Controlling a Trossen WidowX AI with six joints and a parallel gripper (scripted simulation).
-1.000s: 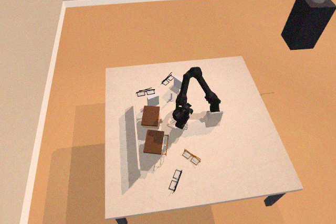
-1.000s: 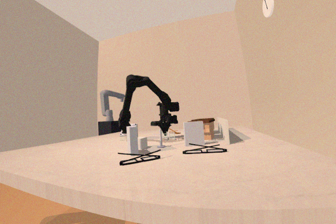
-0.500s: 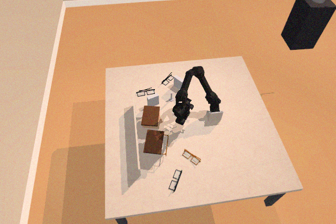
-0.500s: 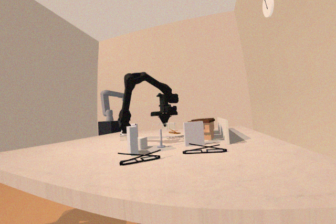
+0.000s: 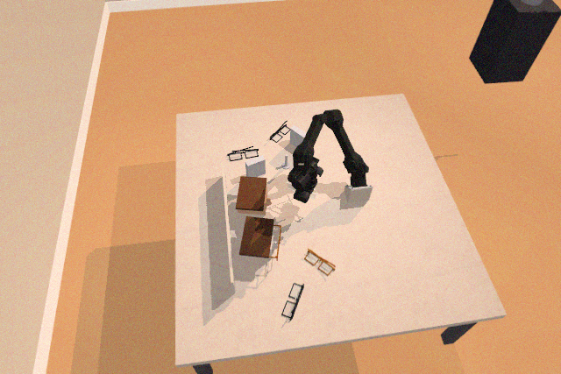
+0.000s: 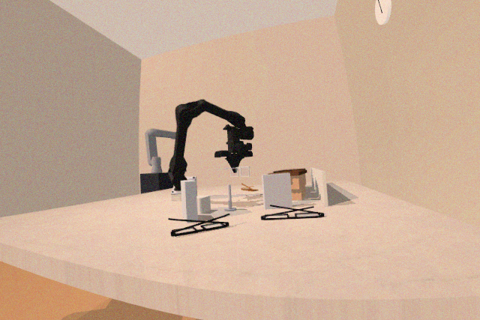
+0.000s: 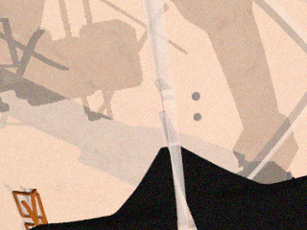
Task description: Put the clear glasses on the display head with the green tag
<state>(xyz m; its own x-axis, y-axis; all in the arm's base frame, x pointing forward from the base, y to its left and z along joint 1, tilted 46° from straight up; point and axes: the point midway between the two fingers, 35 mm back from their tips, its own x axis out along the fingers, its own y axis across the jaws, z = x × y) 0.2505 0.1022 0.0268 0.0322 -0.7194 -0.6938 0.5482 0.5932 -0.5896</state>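
My gripper tip is now 26 cm to the left of the thin post, 9 cm above it and 6 cm short of it. Round my gripper tip: long white panel: 36 cm ahead, 7 cm to the left, 6 cm below.
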